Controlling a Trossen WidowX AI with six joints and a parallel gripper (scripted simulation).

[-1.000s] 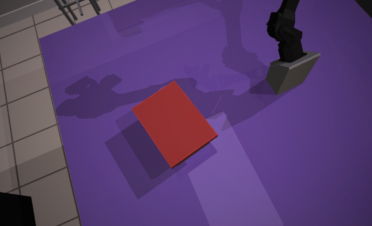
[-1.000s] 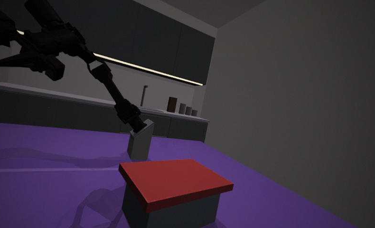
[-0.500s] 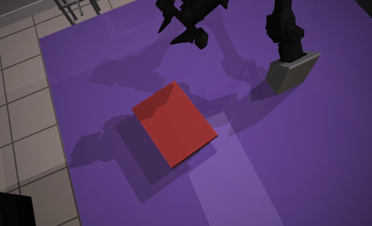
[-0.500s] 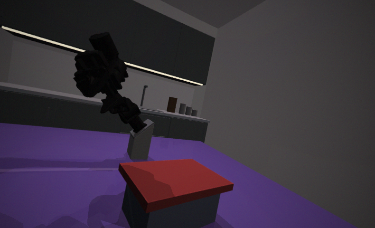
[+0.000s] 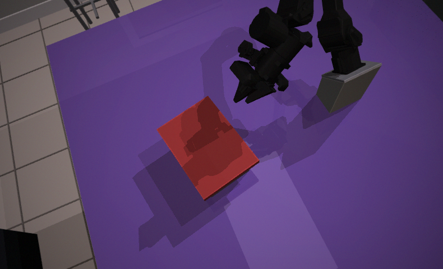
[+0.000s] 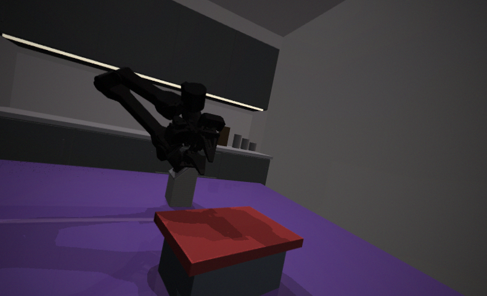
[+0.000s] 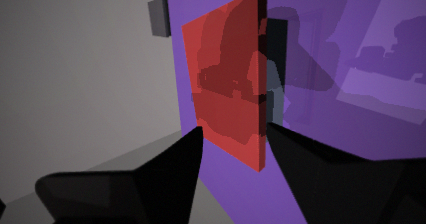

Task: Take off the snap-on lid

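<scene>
My gripper tip is now 12 cm short of the red lid, 9 cm above it and 2 cm to the right of it. Round my gripper tip: dark grey storage box: 14 cm below, 12 cm ahead, 2 cm to the left.
</scene>
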